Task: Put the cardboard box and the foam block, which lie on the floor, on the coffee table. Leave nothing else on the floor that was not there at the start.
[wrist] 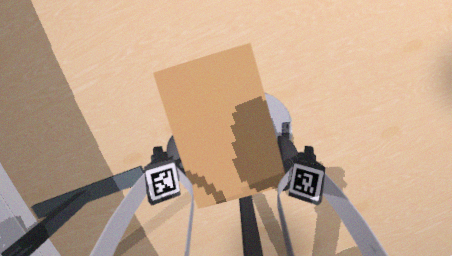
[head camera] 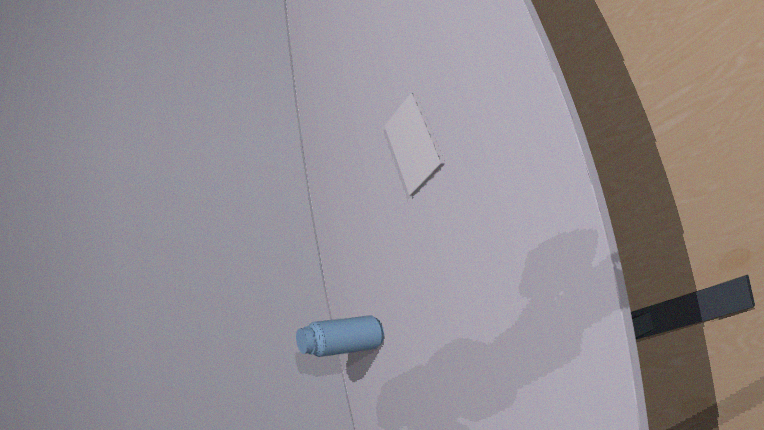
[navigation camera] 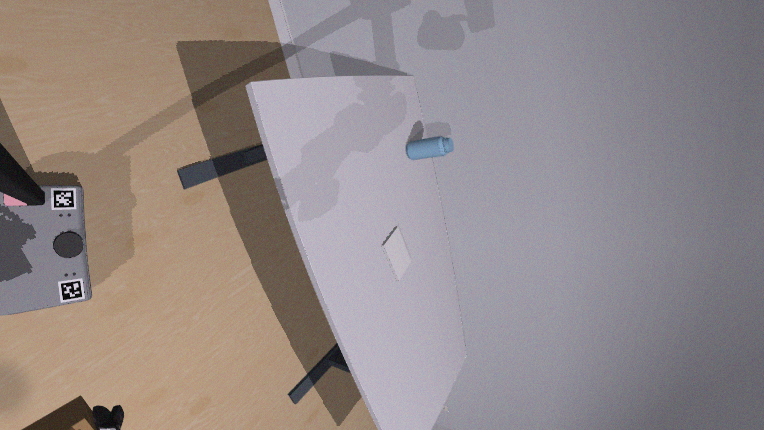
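Observation:
The brown cardboard box is between the two fingertips of my gripper, which is shut on it. The box is tilted in the wrist view, with floor beyond it, and a corner of it shows at the bottom left of the navigation view beside one black fingertip. A white table with dark legs stands against the wall; I cannot tell whether it is the coffee table. I cannot make out the foam block in these views.
On the table lie a blue bottle, on its side, and a flat white slab. A dark table foot sticks out over the floor. My base is at the left, with a small pink patch by the mast.

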